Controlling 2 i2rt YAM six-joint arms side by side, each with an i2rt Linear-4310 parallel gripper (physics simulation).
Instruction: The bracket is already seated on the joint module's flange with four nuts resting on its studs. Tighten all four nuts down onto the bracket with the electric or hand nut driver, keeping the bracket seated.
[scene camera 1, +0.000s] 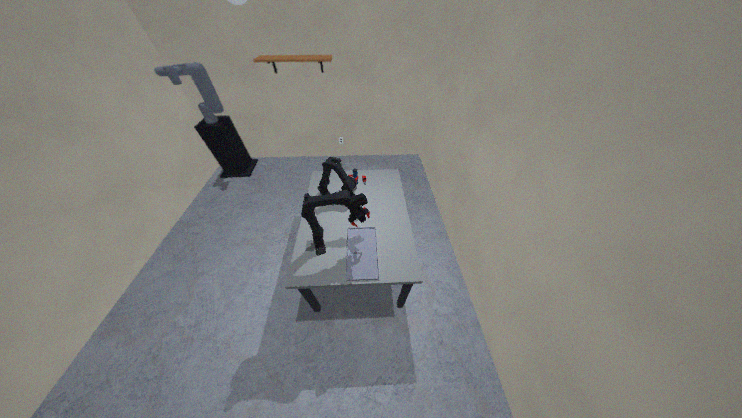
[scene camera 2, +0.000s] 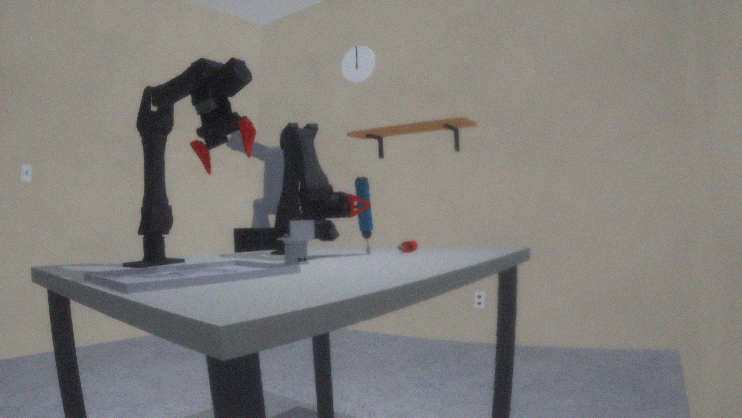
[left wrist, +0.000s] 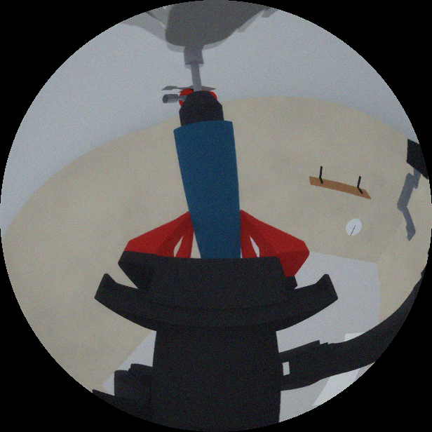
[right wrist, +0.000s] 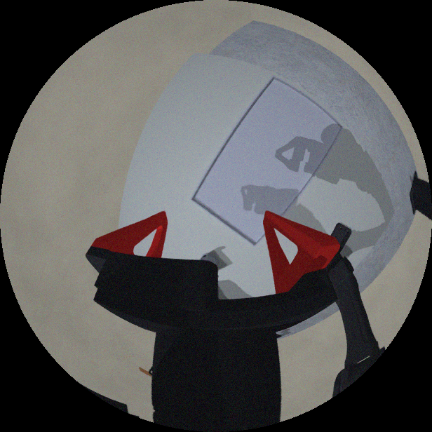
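Seen in the pictures: left gripper, fingertip midpoint: (scene camera 1: 356, 175) (scene camera 2: 367, 204); right gripper, fingertip midpoint: (scene camera 1: 363, 222) (scene camera 2: 228, 165); left arm's base, link origin: (scene camera 1: 324, 192); right arm's base, link origin: (scene camera 1: 319, 243) (scene camera 2: 154, 264).
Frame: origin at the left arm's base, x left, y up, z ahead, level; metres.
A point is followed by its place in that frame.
Note:
My left gripper (scene camera 1: 354, 178) @(z 0.282, x -0.112, y 0.154 m) (scene camera 2: 365, 204) @(z 0.282, x -0.112, y 0.154 m) (left wrist: 216, 215) is shut on the blue handle of an upright nut driver (scene camera 1: 355, 172) @(z 0.264, x -0.138, y 0.215 m) (scene camera 2: 363, 207) (left wrist: 210, 175). The driver's socket end points down, close to the table top; whether it touches cannot be told. My right gripper (scene camera 1: 361, 220) @(z 0.036, x -0.649, y 0.229 m) (scene camera 2: 229, 164) @(z 0.036, x -0.649, y 0.229 m) (right wrist: 215, 216) is open and empty, high above the table. The joint module (scene camera 2: 295, 252) @(z 0.126, x -0.419, y 0.030 m) stands upright with the light grey bracket (scene camera 2: 302, 228) @(z 0.145, x -0.416, y 0.090 m) at its top, left of the driver in scene camera 2. It is partly hidden in the right wrist view. The nuts are too small to make out.
A red tool (scene camera 1: 364, 179) @(z 0.394, x -0.069, y 0.028 m) (scene camera 2: 408, 246) @(z 0.405, x -0.077, y 0.019 m) lies on the table (scene camera 2: 363, 295) @(z 0.337, x -0.890, y -0.001 m) beyond the driver. A shallow grey-lilac tray (scene camera 1: 366, 259) @(z -0.031, x -0.794, y 0.004 m) (scene camera 2: 128, 287) @(z -0.032, x -0.958, y 0.010 m) (right wrist: 240, 165) lies near the right arm. A grey arm on a black pedestal (scene camera 1: 225, 147) stands beyond the table.

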